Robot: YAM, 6 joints.
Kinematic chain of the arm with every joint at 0, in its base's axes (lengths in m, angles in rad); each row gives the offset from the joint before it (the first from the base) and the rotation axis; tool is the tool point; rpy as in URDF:
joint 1: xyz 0 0 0.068 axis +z
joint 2: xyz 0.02 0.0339 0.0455 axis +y
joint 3: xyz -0.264 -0.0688 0 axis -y
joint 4: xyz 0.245 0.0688 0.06 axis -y
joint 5: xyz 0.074 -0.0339 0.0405 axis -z
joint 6: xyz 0.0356 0 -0.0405 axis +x
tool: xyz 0 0 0 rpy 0 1.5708 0
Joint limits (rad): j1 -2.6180..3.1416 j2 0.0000..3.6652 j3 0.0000..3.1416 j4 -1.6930..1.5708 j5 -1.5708..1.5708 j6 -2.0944..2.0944
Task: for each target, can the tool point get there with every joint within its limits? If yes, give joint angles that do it. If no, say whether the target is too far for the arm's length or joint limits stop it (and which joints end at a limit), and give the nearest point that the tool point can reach.
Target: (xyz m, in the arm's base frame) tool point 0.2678 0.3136 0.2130
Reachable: yes | joints 0.8805 2.0274 1.6618 -0.9675 0.1909 -1.1399
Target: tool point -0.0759 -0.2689 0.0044
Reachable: yes | joints -1.9549 2.3085 0.9975 -0.7156 -1.0219 -0.3270
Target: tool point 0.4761 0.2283 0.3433
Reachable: yes | joints 0.5045 2.4404 2.6491 -0.7780 1.0147 -0.8225
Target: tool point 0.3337 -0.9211 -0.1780
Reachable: no: too far | nearest point 0.2108 -0.5818 -0.0684 | short by 0.377 m
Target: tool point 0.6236 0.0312 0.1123
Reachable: yes | joints 0.0233 3.0385 2.8996 -0.3975 -0.4870 -1.5010
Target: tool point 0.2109 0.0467 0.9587
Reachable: no: too far | nearest point 0.1576 0.0349 0.7232 | short by 0.242 m
